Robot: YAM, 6 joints.
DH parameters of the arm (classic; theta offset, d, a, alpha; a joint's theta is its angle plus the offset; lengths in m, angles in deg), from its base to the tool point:
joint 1: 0 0.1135 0.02 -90
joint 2: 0 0 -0.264 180
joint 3: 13.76 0 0.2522 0
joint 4: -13.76 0 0.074 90
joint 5: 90 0 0 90
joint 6: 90 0.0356 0 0
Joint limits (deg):
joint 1: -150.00..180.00
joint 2: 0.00..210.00
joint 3: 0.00..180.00
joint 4: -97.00..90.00
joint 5: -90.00..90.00
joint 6: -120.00..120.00
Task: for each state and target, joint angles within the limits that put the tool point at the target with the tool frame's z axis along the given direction. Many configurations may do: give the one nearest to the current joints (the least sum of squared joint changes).
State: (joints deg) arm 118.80 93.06 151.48 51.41 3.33 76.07
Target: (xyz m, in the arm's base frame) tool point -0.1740 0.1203 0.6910 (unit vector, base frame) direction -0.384 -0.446 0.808
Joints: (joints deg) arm 139.65 104.12 150.49 43.35 -36.07 76.07
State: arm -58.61 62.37 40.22 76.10 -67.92 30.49
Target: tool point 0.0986 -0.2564 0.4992 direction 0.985 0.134 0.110
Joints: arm -76.33 80.25 82.01 45.22 -81.35 30.49
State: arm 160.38 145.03 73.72 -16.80 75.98 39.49
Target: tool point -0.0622 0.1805 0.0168 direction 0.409 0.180 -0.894
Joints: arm 113.80 109.92 24.74 -4.84 26.56 39.49
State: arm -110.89 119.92 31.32 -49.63 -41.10 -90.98
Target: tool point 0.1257 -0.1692 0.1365 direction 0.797 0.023 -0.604
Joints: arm -60.21 75.19 25.52 -8.43 -44.66 -90.98
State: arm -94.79 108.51 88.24 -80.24 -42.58 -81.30
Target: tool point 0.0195 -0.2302 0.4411 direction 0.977 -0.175 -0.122
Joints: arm -93.90 76.76 94.12 -65.82 -80.62 -81.30
